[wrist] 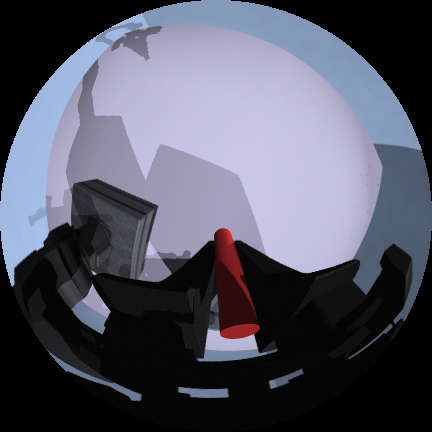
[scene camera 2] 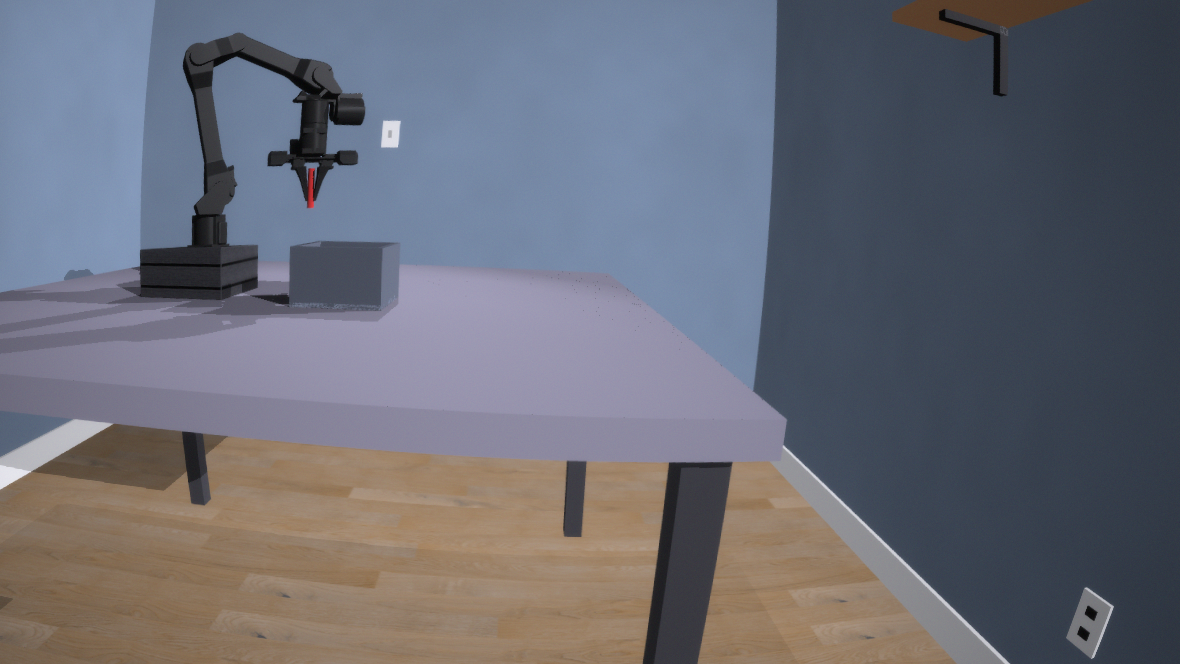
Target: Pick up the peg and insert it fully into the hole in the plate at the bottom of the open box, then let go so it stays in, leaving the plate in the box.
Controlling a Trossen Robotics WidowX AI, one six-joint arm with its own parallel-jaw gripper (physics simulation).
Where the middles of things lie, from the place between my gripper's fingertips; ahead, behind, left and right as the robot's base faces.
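I consider the red peg (wrist: 237, 318), and my gripper is now 3 cm below it.
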